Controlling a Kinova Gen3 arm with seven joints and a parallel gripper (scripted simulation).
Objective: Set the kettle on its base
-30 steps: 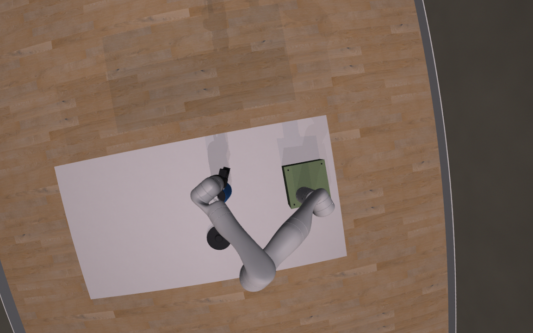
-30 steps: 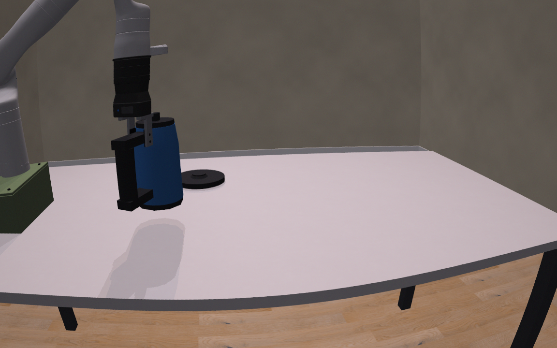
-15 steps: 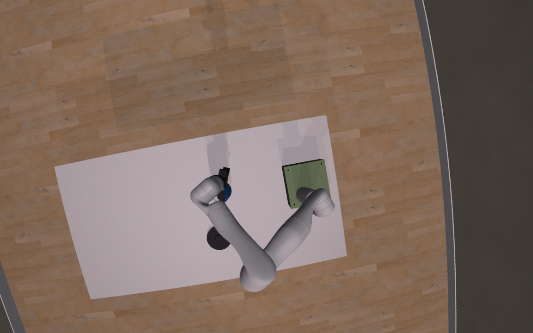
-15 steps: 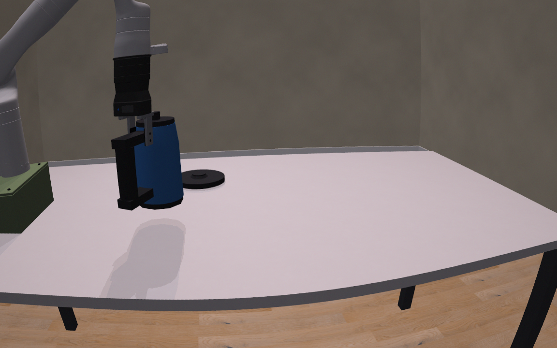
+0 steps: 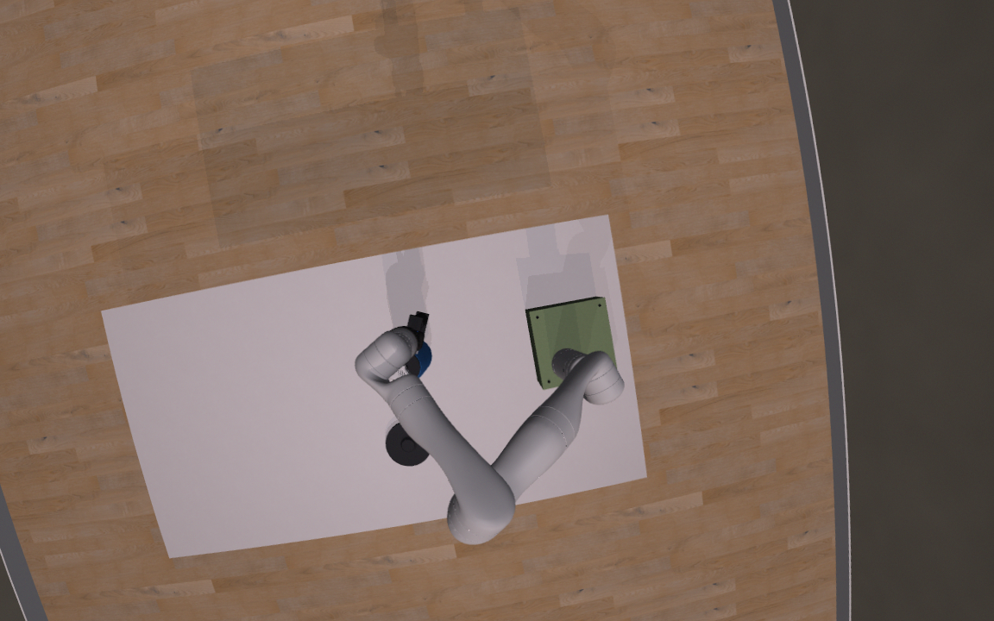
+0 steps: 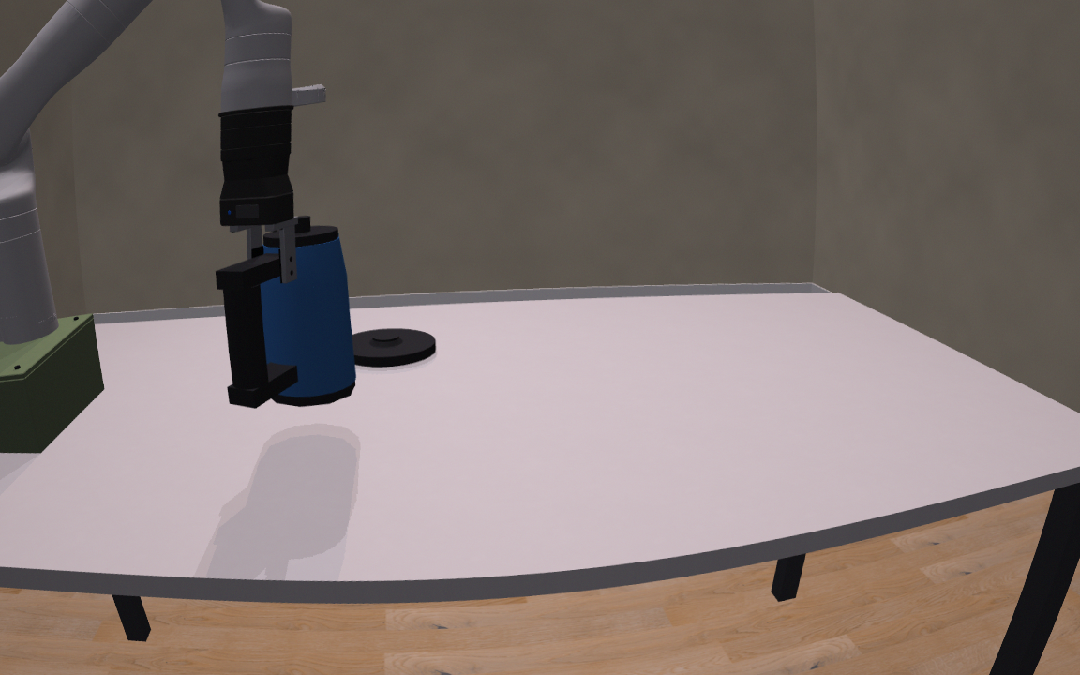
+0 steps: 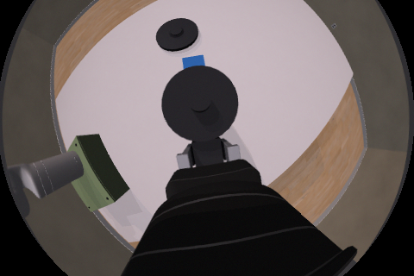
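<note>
Now: the blue kettle 6 cm below my hand, 2 cm to the left of it and 1 cm ahead of it. Also, from my hand: round black base 35 cm to the left, 19 cm below, 4 cm ahead.
</note>
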